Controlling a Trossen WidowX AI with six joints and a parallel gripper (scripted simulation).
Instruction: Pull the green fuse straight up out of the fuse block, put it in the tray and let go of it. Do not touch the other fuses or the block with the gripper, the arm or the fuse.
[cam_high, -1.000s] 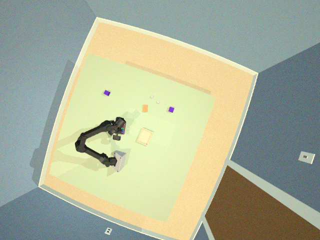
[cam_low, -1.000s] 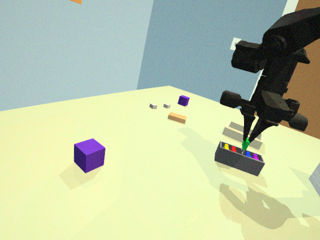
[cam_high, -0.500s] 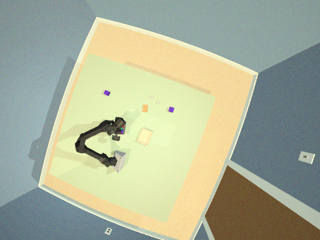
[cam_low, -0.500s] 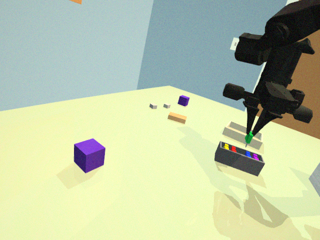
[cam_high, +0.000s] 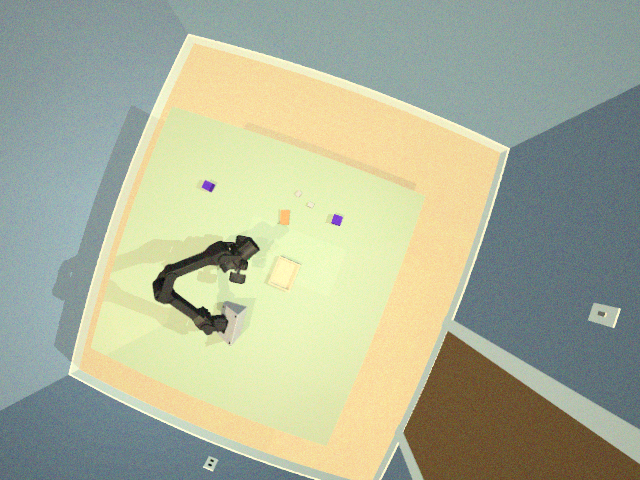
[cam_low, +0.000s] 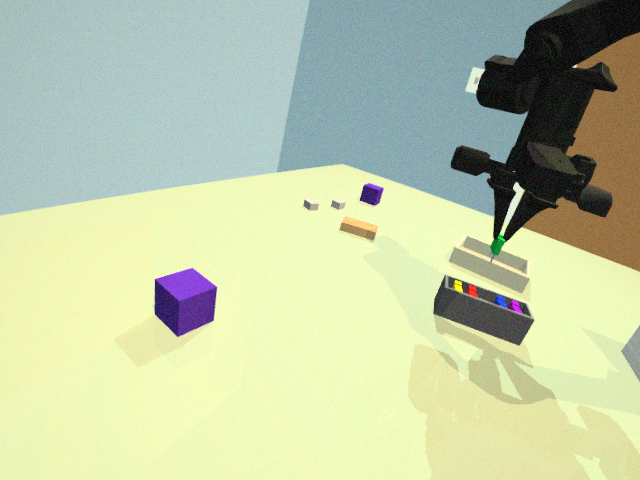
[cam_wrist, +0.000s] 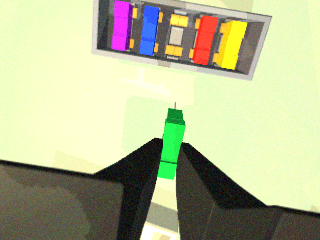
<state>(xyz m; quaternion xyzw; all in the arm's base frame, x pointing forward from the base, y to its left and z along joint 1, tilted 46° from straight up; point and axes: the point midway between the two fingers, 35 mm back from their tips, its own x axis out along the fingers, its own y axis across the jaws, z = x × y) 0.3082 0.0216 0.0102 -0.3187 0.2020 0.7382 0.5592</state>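
Now: gripper tip 17 cm to the left of the tray and 10 cm above it. Also, from my gripper tip: red fuse 5 cm to the left, 7 cm below; blue fuse 4 cm behind, 4 cm to the left, 7 cm below; green fuse 1 cm below.
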